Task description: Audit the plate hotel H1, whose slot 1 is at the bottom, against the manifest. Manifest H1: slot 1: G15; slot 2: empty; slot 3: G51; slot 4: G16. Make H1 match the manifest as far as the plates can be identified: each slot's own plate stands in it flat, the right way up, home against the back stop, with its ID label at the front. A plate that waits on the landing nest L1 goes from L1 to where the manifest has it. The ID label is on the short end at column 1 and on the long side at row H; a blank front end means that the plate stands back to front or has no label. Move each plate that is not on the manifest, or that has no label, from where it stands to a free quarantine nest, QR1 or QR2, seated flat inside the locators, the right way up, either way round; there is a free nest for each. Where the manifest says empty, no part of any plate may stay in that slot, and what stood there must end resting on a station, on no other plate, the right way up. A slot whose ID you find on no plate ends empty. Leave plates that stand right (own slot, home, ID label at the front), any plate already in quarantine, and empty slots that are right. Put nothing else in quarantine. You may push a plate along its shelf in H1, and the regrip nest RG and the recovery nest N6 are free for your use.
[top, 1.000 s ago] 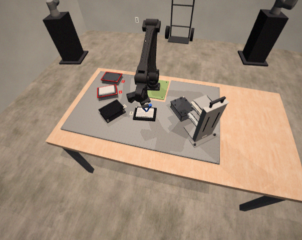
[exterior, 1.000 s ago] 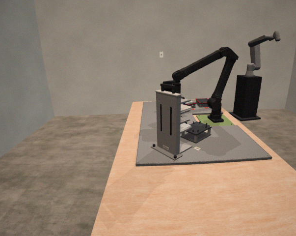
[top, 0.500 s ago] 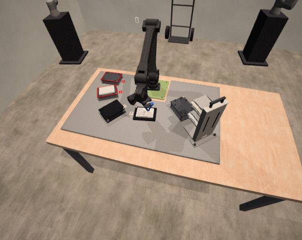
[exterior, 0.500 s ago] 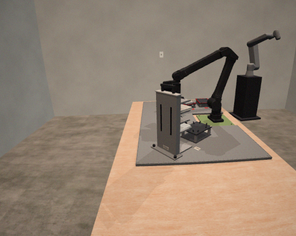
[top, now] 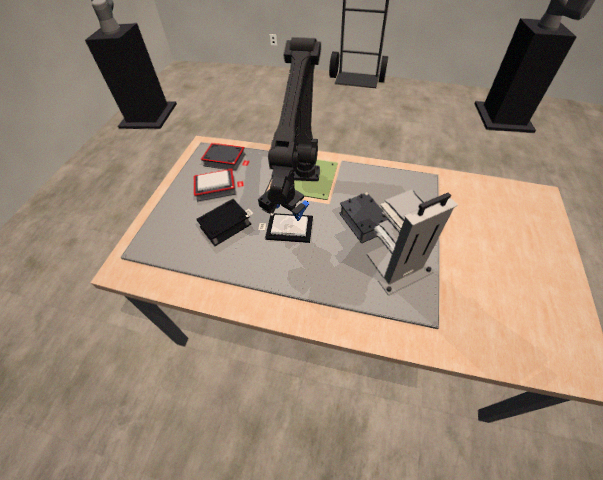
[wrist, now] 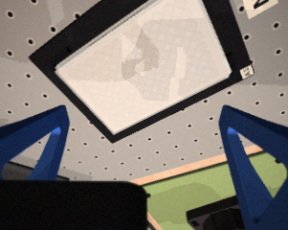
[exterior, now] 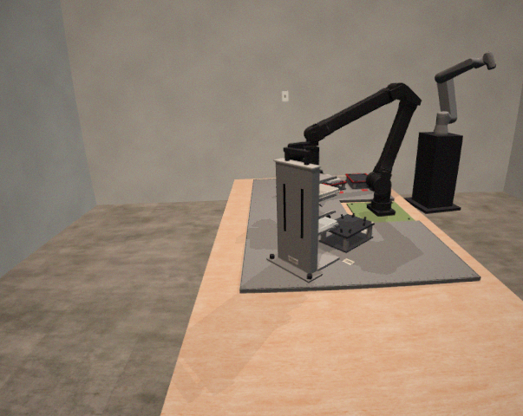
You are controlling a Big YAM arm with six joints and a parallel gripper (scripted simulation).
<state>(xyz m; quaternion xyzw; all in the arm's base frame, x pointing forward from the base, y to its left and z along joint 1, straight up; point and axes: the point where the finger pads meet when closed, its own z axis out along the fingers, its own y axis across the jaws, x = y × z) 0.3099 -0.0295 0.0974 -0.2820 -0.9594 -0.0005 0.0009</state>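
My hand is 8 cm above the black N6 nest. Also, from my hand: dark raised RG nest: 5 cm behind, 27 cm to the left, 4 cm below; then white plate labelled G51: 10 cm ahead, 36 cm to the left, 13 cm above; then H1 tag: 42 cm to the left, 9 cm below.
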